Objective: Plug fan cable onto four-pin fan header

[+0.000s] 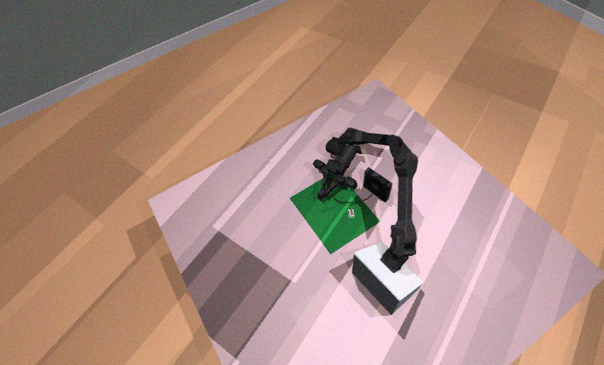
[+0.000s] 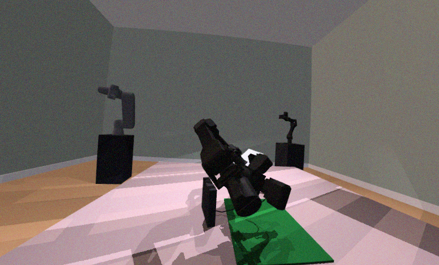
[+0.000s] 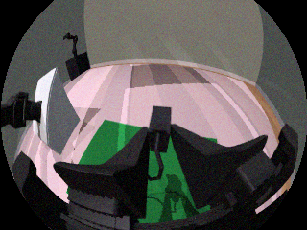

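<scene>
Now: the black plug 10 mm to the left of my gripper tip and 10 mm below it. Also, from my gripper tip: four-pin header: 90 mm behind, 60 mm to the right, 130 mm below; green board: 30 mm behind, 20 mm to the right, 140 mm below; black fan: 90 mm behind, 200 mm to the right, 70 mm below.
</scene>
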